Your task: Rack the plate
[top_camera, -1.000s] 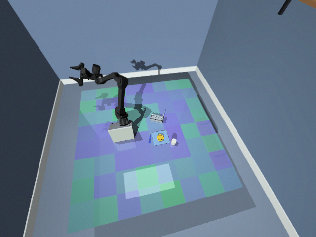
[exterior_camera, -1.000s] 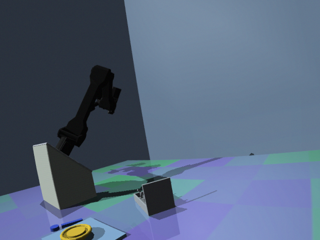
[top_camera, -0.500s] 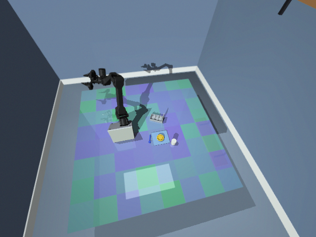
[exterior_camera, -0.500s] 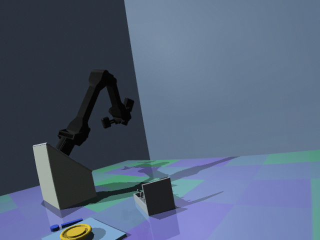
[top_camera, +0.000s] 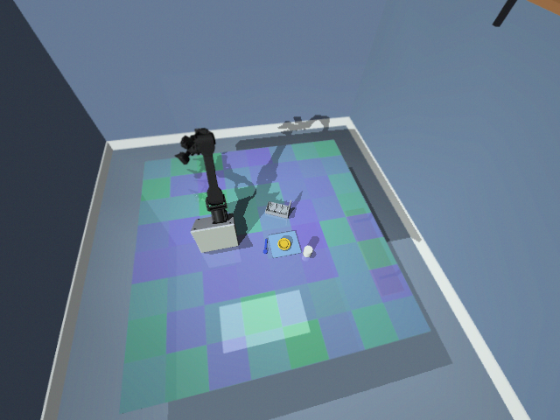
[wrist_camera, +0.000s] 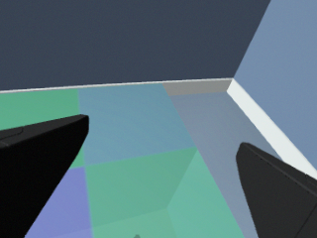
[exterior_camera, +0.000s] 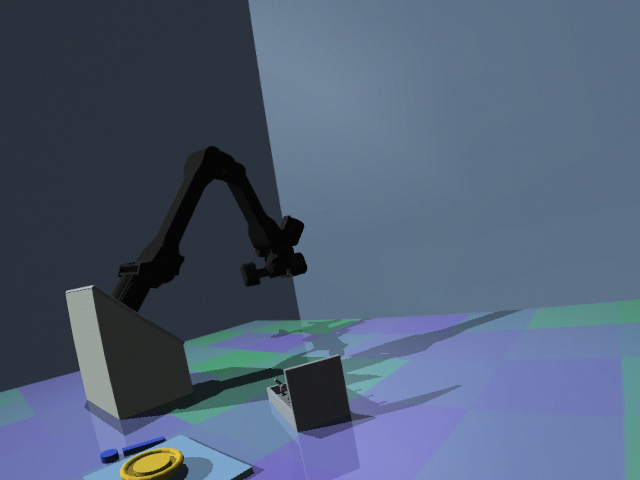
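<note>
My gripper tip is 600 mm to the left of the yellow plate, 540 mm short of it and 140 mm above it. Round my gripper tip: grey dish rack 540 mm ahead, 380 mm to the right, 130 mm below; then small white cup 660 mm to the right, 650 mm ahead, 130 mm below; then blue spoon 600 mm to the right, 440 mm ahead, 150 mm below.
</note>
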